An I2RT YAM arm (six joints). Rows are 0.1 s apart.
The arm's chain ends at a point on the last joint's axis. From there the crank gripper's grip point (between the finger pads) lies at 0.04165 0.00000 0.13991 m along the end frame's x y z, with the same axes.
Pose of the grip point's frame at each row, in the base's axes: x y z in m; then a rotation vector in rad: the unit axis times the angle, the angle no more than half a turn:
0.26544, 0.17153, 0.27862, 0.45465, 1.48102, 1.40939
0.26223, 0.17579, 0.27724, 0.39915, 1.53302, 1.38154
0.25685, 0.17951, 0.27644, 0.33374, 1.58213, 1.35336
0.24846, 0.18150, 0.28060, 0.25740, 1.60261, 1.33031
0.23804, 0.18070, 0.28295, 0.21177, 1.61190, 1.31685
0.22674, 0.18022, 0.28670, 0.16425, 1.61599, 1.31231
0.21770, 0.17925, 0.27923, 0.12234, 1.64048, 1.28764
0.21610, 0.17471, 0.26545, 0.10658, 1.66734, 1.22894
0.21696, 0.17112, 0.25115, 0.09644, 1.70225, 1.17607
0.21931, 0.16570, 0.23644, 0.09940, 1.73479, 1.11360
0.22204, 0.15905, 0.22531, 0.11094, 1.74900, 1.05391
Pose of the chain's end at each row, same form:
0.16698, 0.06410, 0.26992, 0.45465, 1.48102, 1.40939
0.16677, 0.06536, 0.27541, 0.39915, 1.53302, 1.38154
0.16495, 0.06620, 0.28139, 0.33374, 1.58213, 1.35336
0.15984, 0.06581, 0.28914, 0.25740, 1.60261, 1.33031
0.15132, 0.06374, 0.29345, 0.21177, 1.61190, 1.31685
0.14252, 0.06155, 0.29825, 0.16425, 1.61599, 1.31231
0.13513, 0.05994, 0.29522, 0.12234, 1.64048, 1.28764
0.13118, 0.05805, 0.28757, 0.10658, 1.66734, 1.22894
0.13045, 0.05711, 0.27993, 0.09644, 1.70225, 1.17607
0.12993, 0.05587, 0.27189, 0.09940, 1.73479, 1.11360
0.12873, 0.05406, 0.26506, 0.11094, 1.74900, 1.05391

